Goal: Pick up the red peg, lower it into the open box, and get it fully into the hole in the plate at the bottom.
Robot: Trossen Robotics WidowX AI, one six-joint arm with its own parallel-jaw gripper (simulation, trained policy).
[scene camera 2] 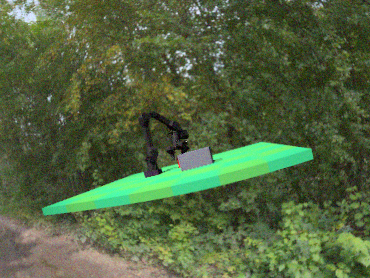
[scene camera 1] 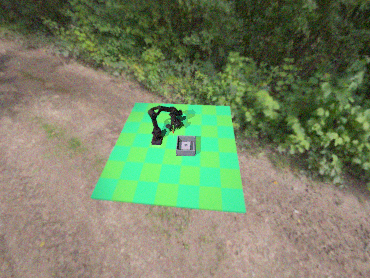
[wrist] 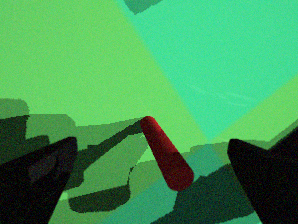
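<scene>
Visible: a red peg (wrist: 178, 175) and my gripper (wrist: 154, 145).
</scene>
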